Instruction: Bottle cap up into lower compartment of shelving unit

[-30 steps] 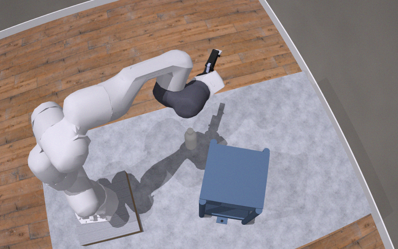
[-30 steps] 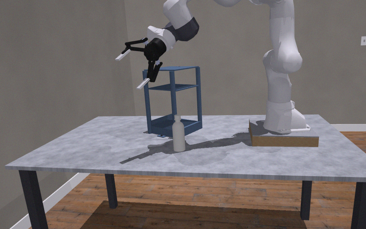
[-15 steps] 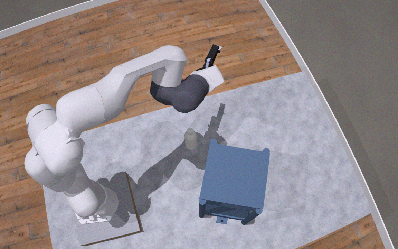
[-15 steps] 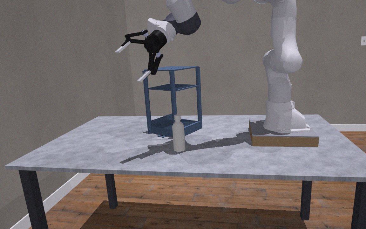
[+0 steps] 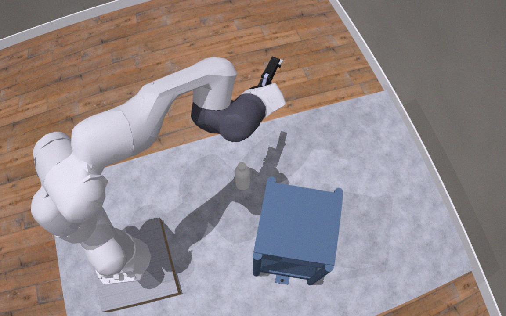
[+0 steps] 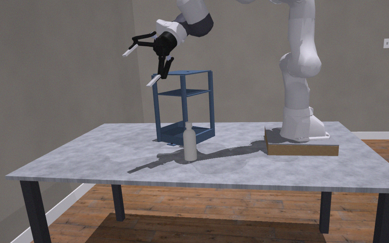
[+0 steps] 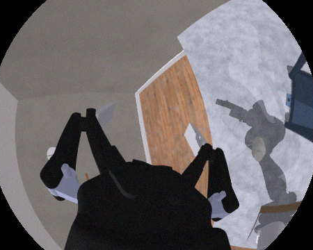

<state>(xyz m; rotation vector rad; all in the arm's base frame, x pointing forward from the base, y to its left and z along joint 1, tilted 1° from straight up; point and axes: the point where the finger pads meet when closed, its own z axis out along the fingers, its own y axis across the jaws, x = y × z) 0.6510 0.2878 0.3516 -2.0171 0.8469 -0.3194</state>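
My hand is 31 cm above the white bottle, 16 cm past it and 14 cm to the left of it. Round my hand: blue shelving unit (44 cm to the right, 23 cm below, 9 cm behind).
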